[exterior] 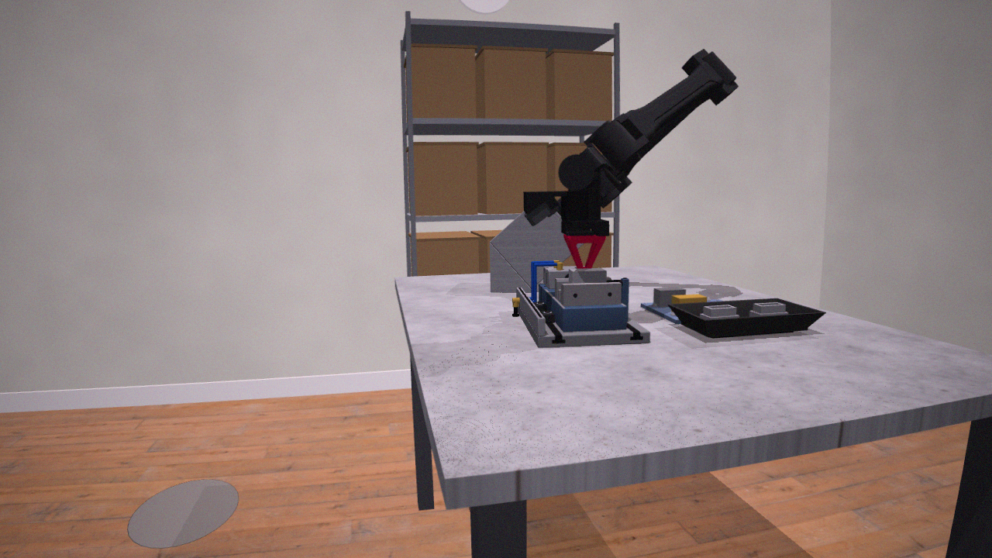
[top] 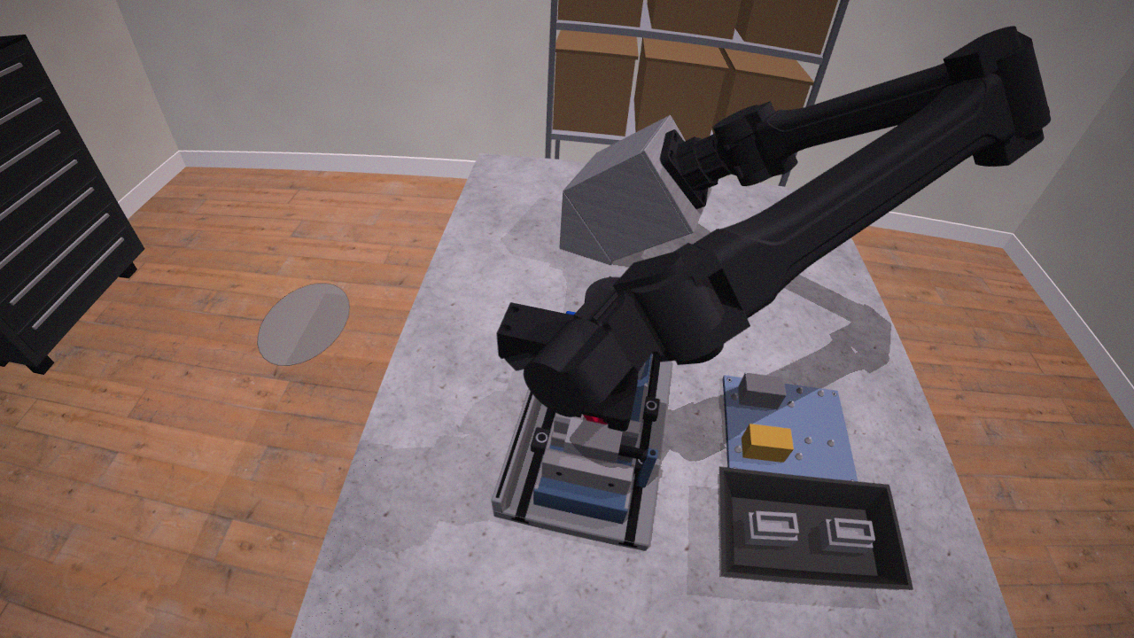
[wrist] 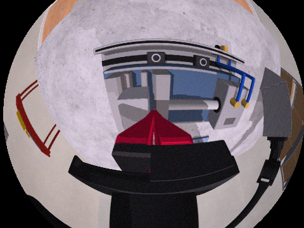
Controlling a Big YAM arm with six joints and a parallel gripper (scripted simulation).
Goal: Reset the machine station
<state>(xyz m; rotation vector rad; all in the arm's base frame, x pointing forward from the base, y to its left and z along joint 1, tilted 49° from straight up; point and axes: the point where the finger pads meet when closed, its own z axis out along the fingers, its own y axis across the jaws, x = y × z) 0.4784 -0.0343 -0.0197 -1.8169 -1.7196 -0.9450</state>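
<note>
Right now my hand is 20 mm short of the work stop rod, 50 mm to the right of it and 20 mm above it. From my hand the other things lie so: yellow brass blank: 80 mm behind, 230 mm to the left, 80 mm below; blue infeed plate: 130 mm behind, 270 mm to the left, 110 mm below.
</note>
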